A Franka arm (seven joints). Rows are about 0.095 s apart.
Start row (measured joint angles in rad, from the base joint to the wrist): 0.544 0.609 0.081 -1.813 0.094 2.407 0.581
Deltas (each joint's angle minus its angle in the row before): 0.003 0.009 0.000 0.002 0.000 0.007 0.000; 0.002 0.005 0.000 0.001 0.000 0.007 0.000; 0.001 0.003 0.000 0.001 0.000 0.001 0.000; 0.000 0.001 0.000 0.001 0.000 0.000 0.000; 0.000 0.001 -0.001 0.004 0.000 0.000 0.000; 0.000 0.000 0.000 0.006 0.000 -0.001 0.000; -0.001 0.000 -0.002 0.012 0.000 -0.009 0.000; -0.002 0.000 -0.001 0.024 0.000 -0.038 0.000; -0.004 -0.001 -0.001 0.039 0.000 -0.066 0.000; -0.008 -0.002 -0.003 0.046 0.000 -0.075 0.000; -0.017 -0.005 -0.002 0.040 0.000 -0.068 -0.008; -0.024 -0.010 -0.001 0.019 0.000 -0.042 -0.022; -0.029 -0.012 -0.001 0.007 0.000 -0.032 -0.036; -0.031 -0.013 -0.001 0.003 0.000 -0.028 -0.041; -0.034 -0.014 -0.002 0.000 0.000 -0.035 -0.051; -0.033 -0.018 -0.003 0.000 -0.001 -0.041 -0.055; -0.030 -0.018 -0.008 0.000 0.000 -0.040 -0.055; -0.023 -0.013 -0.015 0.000 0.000 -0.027 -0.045
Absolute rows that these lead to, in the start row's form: 0.547 0.618 0.081 -1.811 0.094 2.414 0.581; 0.549 0.623 0.081 -1.810 0.094 2.421 0.581; 0.550 0.626 0.081 -1.809 0.094 2.422 0.581; 0.550 0.627 0.081 -1.808 0.094 2.422 0.581; 0.550 0.628 0.080 -1.804 0.094 2.422 0.581; 0.550 0.628 0.080 -1.798 0.094 2.421 0.581; 0.549 0.628 0.078 -1.786 0.094 2.412 0.581; 0.547 0.628 0.077 -1.762 0.094 2.374 0.581; 0.543 0.627 0.076 -1.723 0.094 2.308 0.581; 0.535 0.625 0.073 -1.677 0.094 2.233 0.581; 0.518 0.620 0.071 -1.637 0.094 2.165 0.573; 0.494 0.610 0.070 -1.618 0.094 2.123 0.551; 0.465 0.598 0.069 -1.611 0.094 2.091 0.515; 0.434 0.585 0.068 -1.608 0.094 2.063 0.474; 0.400 0.571 0.066 -1.608 0.094 2.028 0.423; 0.367 0.553 0.063 -1.608 0.093 1.987 0.368; 0.337 0.535 0.055 -1.608 0.093 1.947 0.313; 0.314 0.522 0.040 -1.608 0.093 1.920 0.268
